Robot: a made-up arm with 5 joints.
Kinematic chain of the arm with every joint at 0, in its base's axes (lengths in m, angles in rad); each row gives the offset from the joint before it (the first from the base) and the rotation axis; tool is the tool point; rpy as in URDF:
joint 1: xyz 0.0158 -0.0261 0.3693 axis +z
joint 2: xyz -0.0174 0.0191 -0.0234 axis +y
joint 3: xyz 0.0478 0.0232 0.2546 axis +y
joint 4: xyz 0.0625 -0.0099 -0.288 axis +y
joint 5: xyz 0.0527 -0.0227 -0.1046 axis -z
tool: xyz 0.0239 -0.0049 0.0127 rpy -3.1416 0 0
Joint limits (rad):
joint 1: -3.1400..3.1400
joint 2: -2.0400..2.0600
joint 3: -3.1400..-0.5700
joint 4: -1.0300..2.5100
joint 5: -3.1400..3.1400
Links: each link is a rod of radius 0.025 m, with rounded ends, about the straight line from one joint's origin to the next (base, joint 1, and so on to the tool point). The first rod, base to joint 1, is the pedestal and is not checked.
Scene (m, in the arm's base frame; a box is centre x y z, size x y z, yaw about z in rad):
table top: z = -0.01
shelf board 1: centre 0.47 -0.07 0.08 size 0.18 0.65 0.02 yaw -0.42
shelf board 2: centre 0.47 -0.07 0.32 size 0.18 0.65 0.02 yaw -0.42
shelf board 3: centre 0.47 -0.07 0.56 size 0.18 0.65 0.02 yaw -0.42
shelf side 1: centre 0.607 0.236 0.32 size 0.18 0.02 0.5 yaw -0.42
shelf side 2: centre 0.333 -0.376 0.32 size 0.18 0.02 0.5 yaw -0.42
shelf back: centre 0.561 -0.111 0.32 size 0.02 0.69 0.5 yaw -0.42
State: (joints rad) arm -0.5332 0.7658 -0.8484 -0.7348 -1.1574
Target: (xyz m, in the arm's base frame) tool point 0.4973 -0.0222 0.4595
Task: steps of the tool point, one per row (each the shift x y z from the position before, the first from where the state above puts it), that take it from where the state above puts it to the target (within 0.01 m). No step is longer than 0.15 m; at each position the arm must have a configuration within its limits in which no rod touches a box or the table.
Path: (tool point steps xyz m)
1: 0.0398 0.1294 0.0015
2: -0.0065 0.1356 0.0012
3: -0.0521 0.1255 0.0009
4: -0.0916 0.1007 0.0007
5: -0.1202 0.0640 0.0005
6: -0.1347 0.0199 0.0004
7: 0.0412 0.0749 0.0761
8: 0.0495 0.0449 0.0994
9: 0.0490 0.0072 0.1141
10: 0.1259 -0.0571 -0.0075
11: 0.1050 -0.0890 -0.0065
12: 0.0765 -0.1136 -0.0061
13: 0.0423 -0.1295 -0.0069
14: 0.0045 -0.1351 -0.0086

